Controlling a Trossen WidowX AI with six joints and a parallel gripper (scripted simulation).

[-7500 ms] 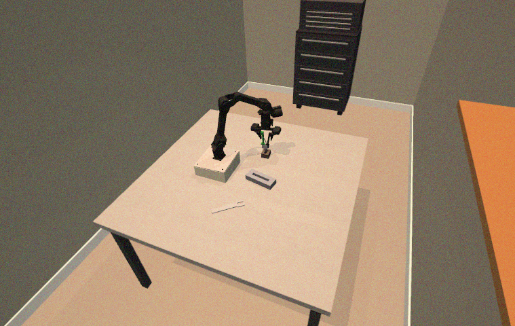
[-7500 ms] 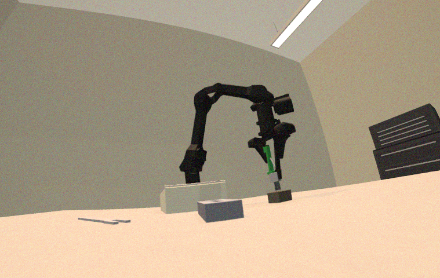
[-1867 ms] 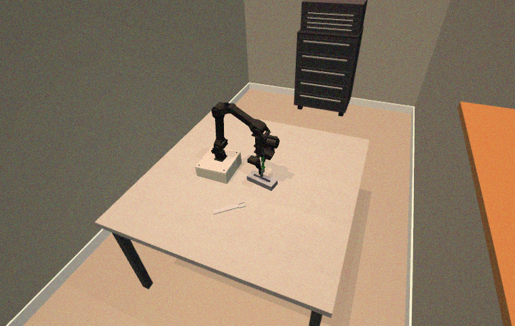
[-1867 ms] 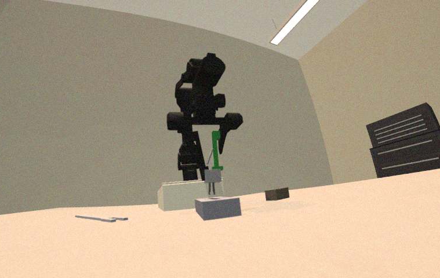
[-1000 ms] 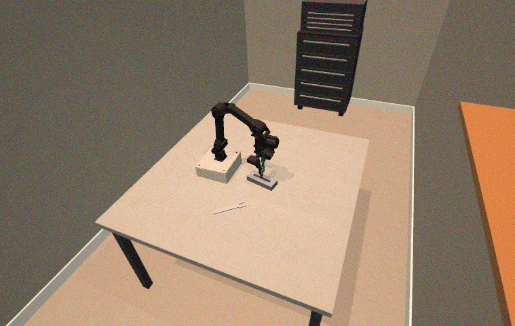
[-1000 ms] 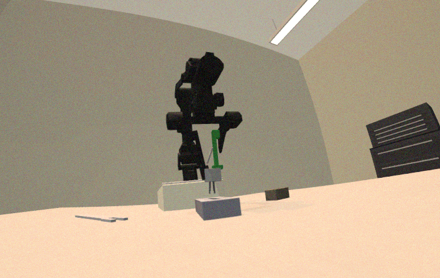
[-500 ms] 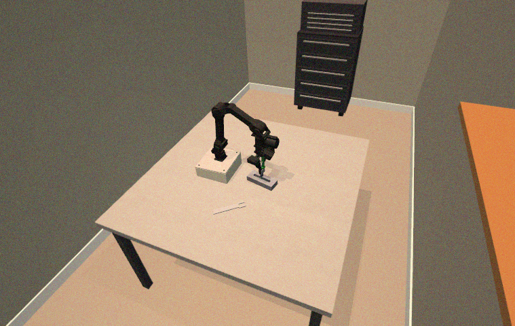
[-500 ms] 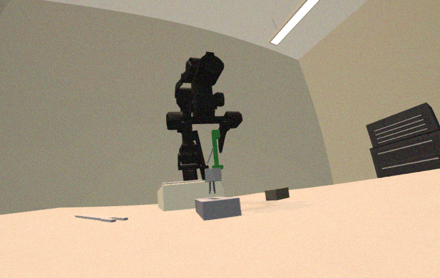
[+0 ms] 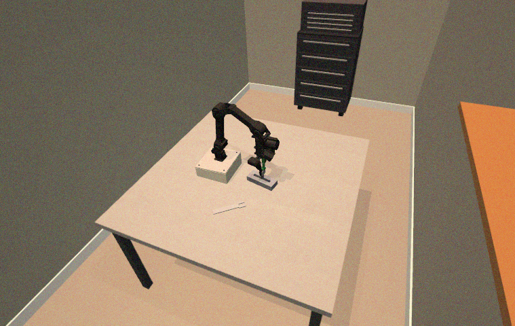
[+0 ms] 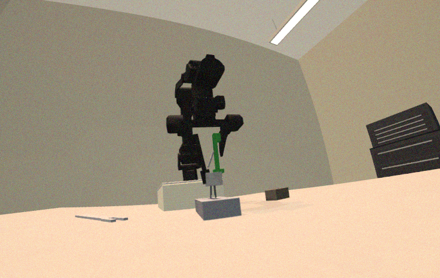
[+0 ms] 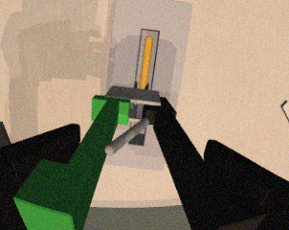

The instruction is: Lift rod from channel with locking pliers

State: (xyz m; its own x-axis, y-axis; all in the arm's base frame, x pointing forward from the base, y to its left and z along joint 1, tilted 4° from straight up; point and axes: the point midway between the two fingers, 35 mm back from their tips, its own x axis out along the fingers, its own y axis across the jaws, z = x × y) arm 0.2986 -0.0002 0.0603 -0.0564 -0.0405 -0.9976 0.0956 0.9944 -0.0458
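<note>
Right now the grey channel block is 11 cm below my gripper tip. The rest, counted from my gripper tip: grey release lever (1 cm to the left); orange rod (12 cm below); black handle (2 cm to the right).
</note>
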